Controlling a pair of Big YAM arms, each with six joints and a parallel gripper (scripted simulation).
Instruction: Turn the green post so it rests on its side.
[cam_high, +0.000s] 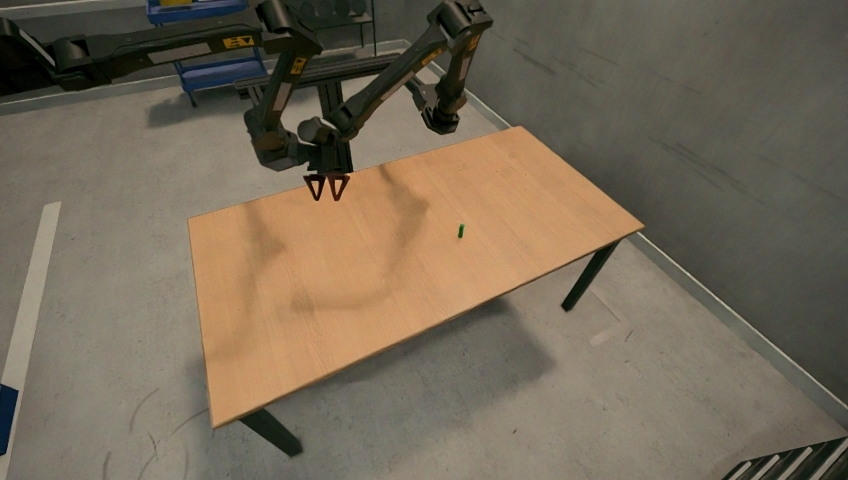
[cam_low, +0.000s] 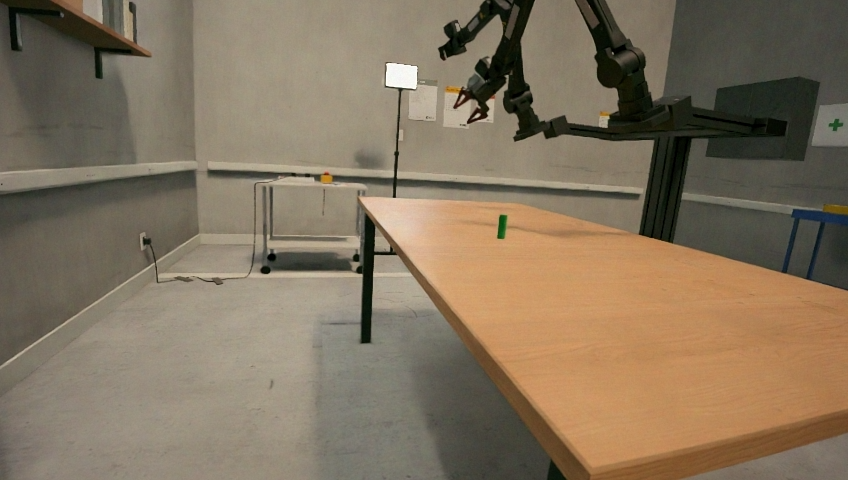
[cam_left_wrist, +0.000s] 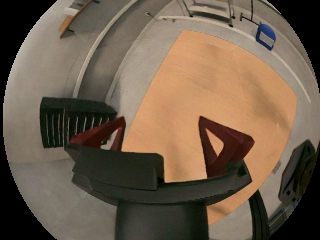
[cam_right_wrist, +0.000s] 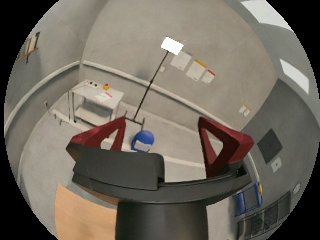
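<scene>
The green post lies 490 mm to the left of my left hand and 340 mm below it.
</scene>
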